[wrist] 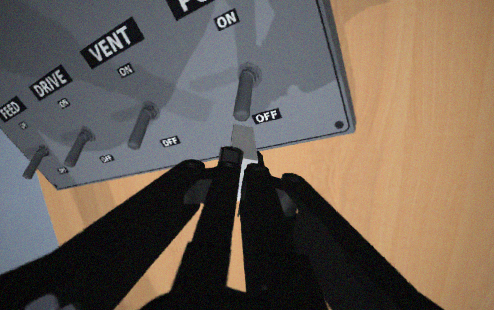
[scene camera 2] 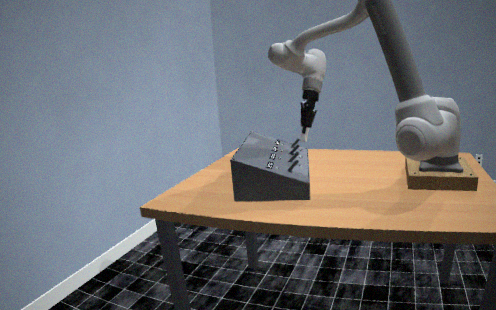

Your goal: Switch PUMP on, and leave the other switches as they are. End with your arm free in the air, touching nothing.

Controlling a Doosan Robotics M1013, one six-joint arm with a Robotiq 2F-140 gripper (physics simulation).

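Seen in the pictures: gripper, fingertip midpoint: point(wrist: 240, 141) point(scene camera 2: 303, 141); arm's base at its link origin: point(scene camera 2: 439, 165).
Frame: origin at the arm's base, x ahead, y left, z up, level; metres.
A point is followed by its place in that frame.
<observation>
The grey sloped switch box point(scene camera 2: 272, 180) {y 0.350, x 0.592, z 0.022 m} point(wrist: 300, 130) {y -0.119, x 0.617, z 0.011 m} stands on the table. The PUMP switch point(wrist: 243, 97) {y -0.086, x 0.649, z 0.062 m} is a grey lever tilted toward its OFF label, at the box's right in the wrist view; its name label is partly cut off. The VENT switch point(wrist: 141, 131) {y 0.026, x 0.613, z 0.058 m}, DRIVE switch point(wrist: 77, 150) {y 0.141, x 0.580, z 0.055 m} and FEED switch point(wrist: 35, 164) {y 0.256, x 0.545, z 0.054 m} also tilt toward their OFF labels. My gripper point(scene camera 2: 305, 135) {y -0.082, x 0.614, z 0.059 m} point(wrist: 240, 141) {y -0.082, x 0.614, z 0.059 m} is shut and empty. Its pale fingertips are just off the free end of the PUMP lever, on its OFF side; whether they touch it cannot be told.
The wooden table point(scene camera 2: 360, 200) {y 0.284, x 0.298, z -0.054 m} point(wrist: 410, 150) {y -0.221, x 0.593, z -0.054 m} carries the box and, at the right, the arm's base on a wooden block point(scene camera 2: 440, 182) {y 0.141, x 0.006, z -0.024 m}. The other three levers stand in a row left of the PUMP lever in the wrist view. A blue wall point(scene camera 2: 110, 100) rises behind.
</observation>
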